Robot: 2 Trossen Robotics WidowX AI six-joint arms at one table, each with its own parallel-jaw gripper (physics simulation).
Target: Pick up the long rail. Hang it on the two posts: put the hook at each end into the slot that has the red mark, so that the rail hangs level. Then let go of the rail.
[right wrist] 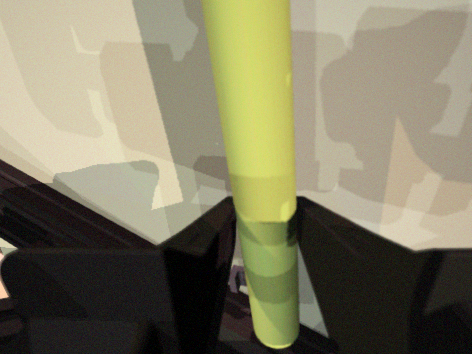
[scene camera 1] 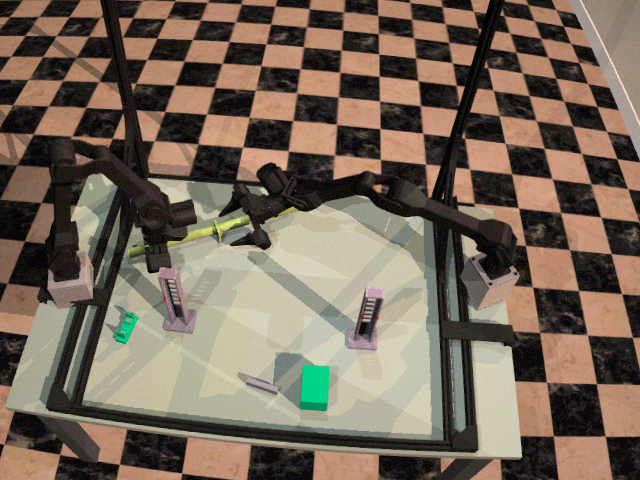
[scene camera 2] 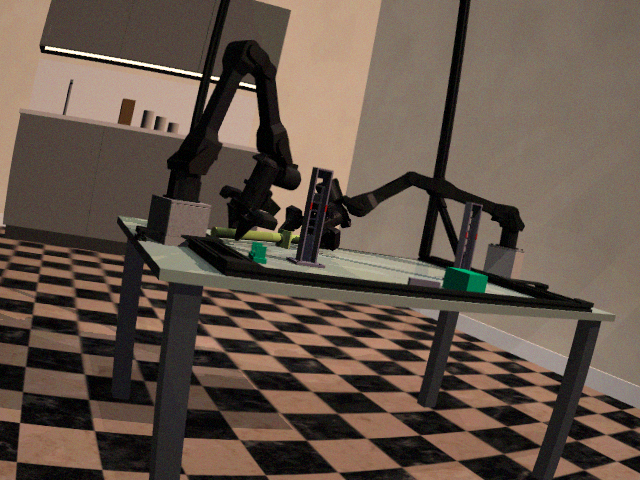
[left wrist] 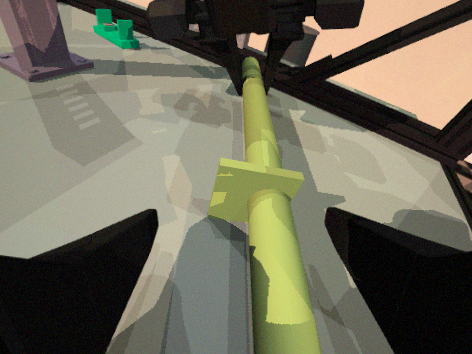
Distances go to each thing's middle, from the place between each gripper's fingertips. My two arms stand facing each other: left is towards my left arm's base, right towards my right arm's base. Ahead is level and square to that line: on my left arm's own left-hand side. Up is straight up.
My right hand is 60 mm past the yellow-green rail (scene camera 1: 245, 220), 160 mm to the right of it and 10 mm below it. From my right hand the other things lie so: small green clip (left wrist: 121, 35) (240 mm ahead, 50 mm to the right); then green block (scene camera 1: 315, 379) (400 mm ahead, 410 mm to the left, 10 mm above).
My left gripper is now 10 mm past the yellow-green rail and 20 mm to the left of it. From my left hand the other things lie so: small green clip (290 mm ahead, 230 mm to the right, 10 mm below); then green block (450 mm ahead, 220 mm to the left).
